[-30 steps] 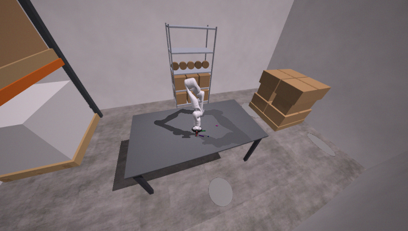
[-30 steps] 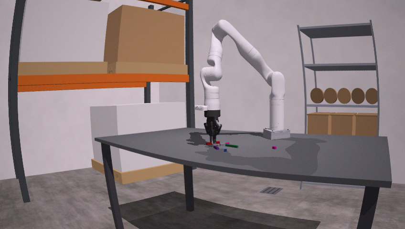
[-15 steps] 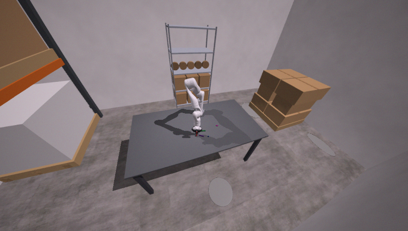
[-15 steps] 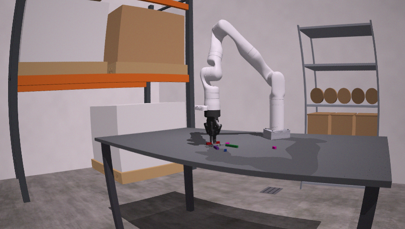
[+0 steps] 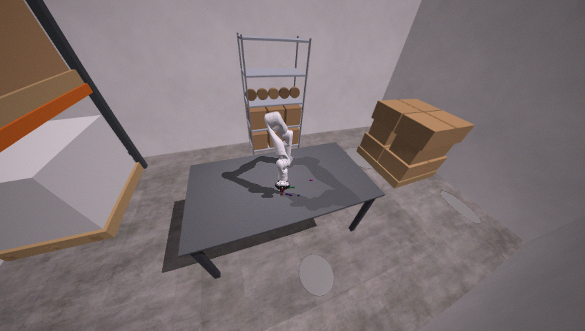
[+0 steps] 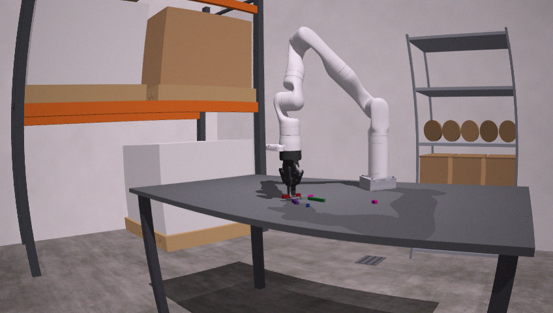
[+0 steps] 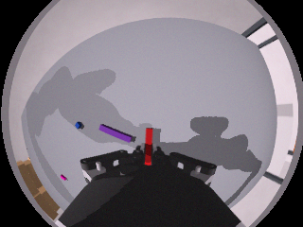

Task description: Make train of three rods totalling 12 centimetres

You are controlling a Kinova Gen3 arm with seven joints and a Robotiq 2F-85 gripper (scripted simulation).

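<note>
Right now my hand is 20 mm above the red rod. Round my hand: purple rod (50 mm ahead, 40 mm to the left, 30 mm below); grey rod (50 mm behind, 30 mm below, 20 mm to the left); green rod (90 mm to the left, 30 mm below, 20 mm behind).
</note>
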